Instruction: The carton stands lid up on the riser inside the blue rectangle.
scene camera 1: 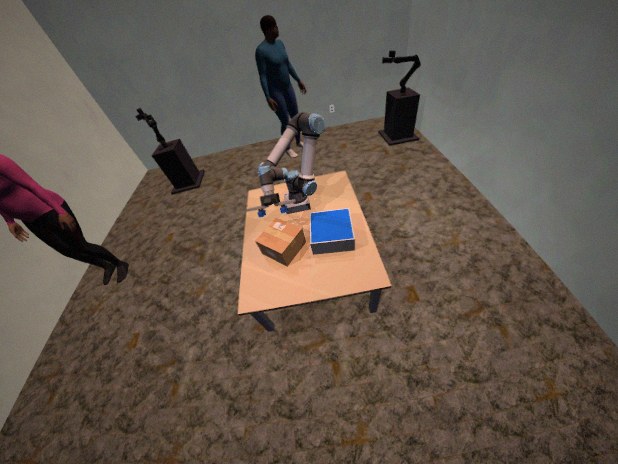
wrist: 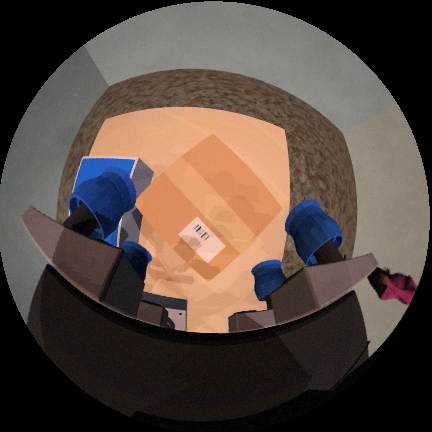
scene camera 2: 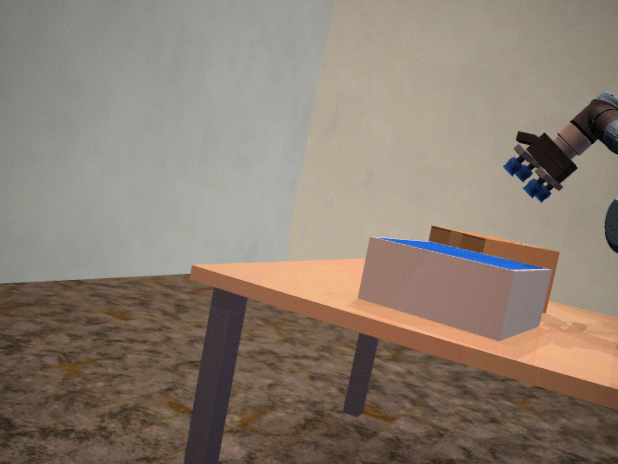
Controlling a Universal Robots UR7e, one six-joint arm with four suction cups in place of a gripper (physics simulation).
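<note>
The brown carton stands on the table beside the riser, turned at an angle to it. Its taped face with a white barcode label is up. The riser is a grey-sided block; the blue rectangle, edged in white, covers its top. The riser hides the carton's lower part in scene camera 2. My suction gripper is open, its four blue cups bare, tilted and raised above the table, apart from the carton.
The table carries the arm's base at its back. A person in teal stands behind the table, and a person in pink is at the left. Two black pedestals with small arms stand behind.
</note>
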